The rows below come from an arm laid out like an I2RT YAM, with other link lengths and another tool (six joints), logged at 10 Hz.
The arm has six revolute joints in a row. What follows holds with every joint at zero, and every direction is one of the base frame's. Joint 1 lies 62.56 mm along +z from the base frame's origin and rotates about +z. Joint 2 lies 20.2 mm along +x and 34.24 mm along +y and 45.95 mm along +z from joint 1 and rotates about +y. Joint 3 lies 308.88 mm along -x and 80.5 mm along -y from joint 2 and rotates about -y. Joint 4 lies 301.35 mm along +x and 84.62 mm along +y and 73.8 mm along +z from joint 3 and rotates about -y. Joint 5 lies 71.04 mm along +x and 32.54 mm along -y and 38.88 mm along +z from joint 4 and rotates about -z. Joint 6 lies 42.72 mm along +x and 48.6 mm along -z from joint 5 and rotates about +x. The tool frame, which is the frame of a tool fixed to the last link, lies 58 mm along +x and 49 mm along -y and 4 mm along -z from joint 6; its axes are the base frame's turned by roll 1.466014, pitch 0.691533 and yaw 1.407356 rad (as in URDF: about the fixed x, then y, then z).
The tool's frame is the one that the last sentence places.
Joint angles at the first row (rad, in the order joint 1, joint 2, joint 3, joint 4, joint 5, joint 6):
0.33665, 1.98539, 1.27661, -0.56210, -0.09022, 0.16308
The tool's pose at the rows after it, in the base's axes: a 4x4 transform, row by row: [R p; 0 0 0 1], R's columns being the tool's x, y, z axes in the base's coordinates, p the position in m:
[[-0.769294 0.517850 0.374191 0.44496], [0.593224 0.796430 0.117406 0.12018], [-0.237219 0.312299 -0.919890 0.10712], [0 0 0 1]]
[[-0.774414 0.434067 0.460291 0.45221], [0.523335 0.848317 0.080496 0.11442], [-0.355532 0.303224 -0.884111 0.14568], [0 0 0 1]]
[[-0.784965 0.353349 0.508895 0.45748], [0.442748 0.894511 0.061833 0.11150], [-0.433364 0.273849 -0.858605 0.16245], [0 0 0 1]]
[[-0.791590 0.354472 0.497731 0.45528], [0.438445 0.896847 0.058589 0.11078], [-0.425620 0.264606 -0.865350 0.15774], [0 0 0 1]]
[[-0.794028 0.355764 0.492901 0.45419], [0.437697 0.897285 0.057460 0.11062], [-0.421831 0.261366 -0.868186 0.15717], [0 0 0 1]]
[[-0.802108 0.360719 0.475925 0.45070], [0.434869 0.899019 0.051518 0.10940], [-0.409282 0.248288 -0.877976 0.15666], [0 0 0 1]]
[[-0.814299 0.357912 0.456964 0.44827], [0.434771 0.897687 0.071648 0.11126], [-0.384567 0.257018 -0.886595 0.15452], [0 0 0 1]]
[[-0.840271 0.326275 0.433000 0.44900], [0.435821 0.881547 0.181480 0.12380], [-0.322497 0.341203 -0.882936 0.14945], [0 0 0 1]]
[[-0.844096 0.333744 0.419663 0.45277], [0.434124 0.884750 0.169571 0.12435], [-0.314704 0.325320 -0.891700 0.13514], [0 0 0 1]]
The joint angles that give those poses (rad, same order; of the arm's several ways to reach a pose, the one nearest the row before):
0.33664, 1.94151, 1.31323, -0.61284, -0.08946, 0.07571
0.33664, 1.87782, 1.33269, -0.62772, -0.01851, -0.01927
0.33627, 1.85035, 1.33270, -0.61704, 0.02384, -0.11731
0.33628, 1.85303, 1.32315, -0.61855, 0.02346, -0.11997
0.33664, 1.85264, 1.32202, -0.62353, 0.02308, -0.11960
0.33665, 1.85071, 1.32199, -0.64603, 0.02308, -0.11960
0.33664, 1.85111, 1.32201, -0.65939, -0.00248, -0.11884
0.33665, 1.85454, 1.32163, -0.64146, -0.11463, -0.11883
0.33665, 1.88925, 1.32161, -0.62543, -0.10777, -0.11884

